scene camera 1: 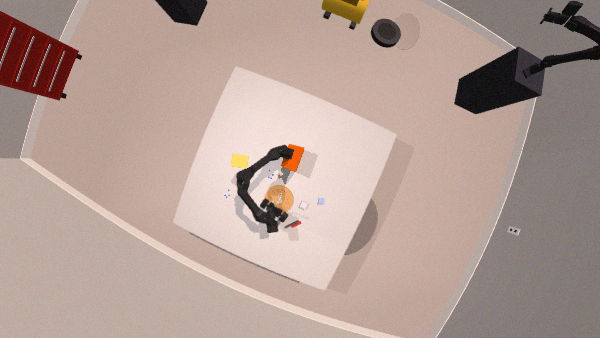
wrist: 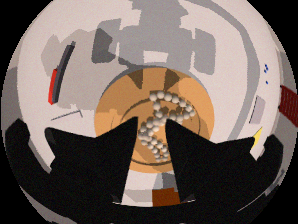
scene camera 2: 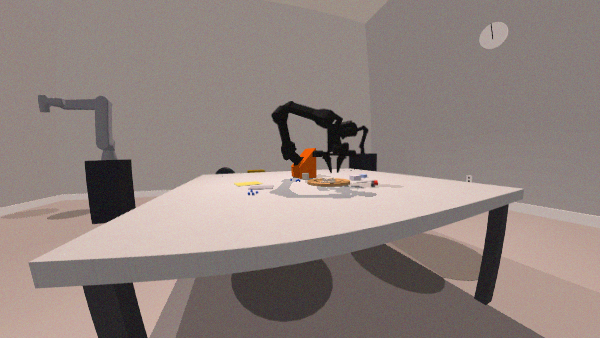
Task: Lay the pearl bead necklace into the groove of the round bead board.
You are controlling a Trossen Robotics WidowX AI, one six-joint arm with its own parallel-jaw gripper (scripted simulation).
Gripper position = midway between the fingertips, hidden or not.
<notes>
In view: my gripper (wrist: pixel 151 122) and a round tan bead board (wrist: pixel 144 111).
</notes>
